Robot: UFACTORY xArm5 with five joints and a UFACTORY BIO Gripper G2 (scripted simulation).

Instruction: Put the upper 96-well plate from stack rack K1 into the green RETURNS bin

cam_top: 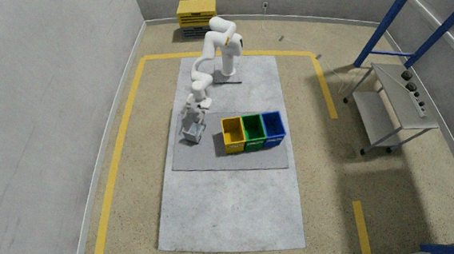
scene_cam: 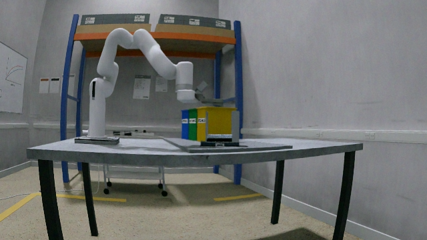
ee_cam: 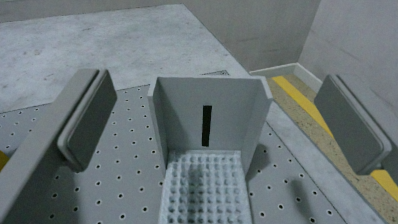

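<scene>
The dark plate lies 160 mm below my hand, 20 mm ahead of it and 10 mm to the right of it. Round my hand: blue bin 520 mm to the left, 90 mm below, 40 mm ahead; yellow bin 260 mm to the left, 90 mm below, 80 mm ahead; green bin 390 mm to the left, 90 mm below, 60 mm ahead.
</scene>
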